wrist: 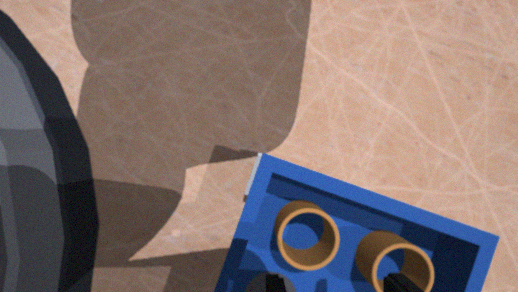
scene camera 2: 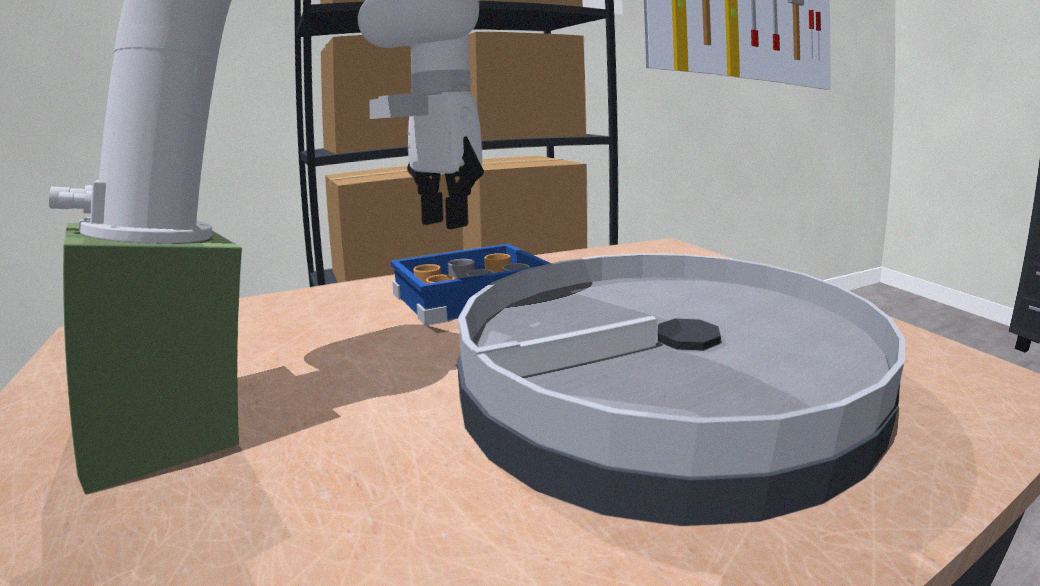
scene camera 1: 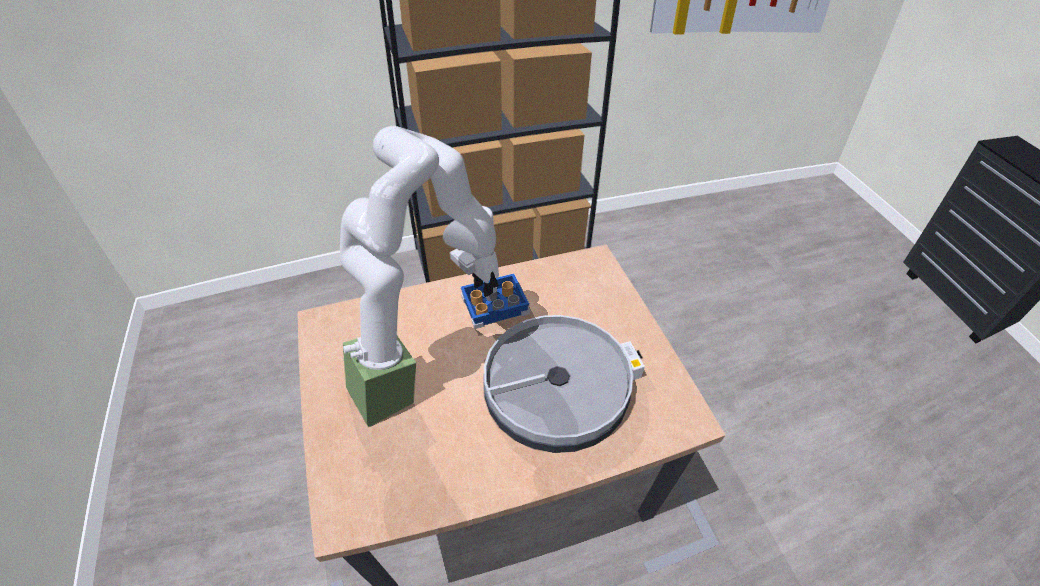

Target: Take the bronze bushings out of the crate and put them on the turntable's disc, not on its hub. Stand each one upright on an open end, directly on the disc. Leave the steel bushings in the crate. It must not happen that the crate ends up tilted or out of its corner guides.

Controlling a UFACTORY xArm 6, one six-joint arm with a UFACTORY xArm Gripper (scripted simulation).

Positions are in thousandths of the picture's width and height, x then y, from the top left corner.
Labels:
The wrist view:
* blue crate: 688, 724
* bronze bushing: 605, 885
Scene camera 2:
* my gripper: 427, 385
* blue crate: 437, 503
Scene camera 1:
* my gripper: 465, 496
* blue crate: 473, 540

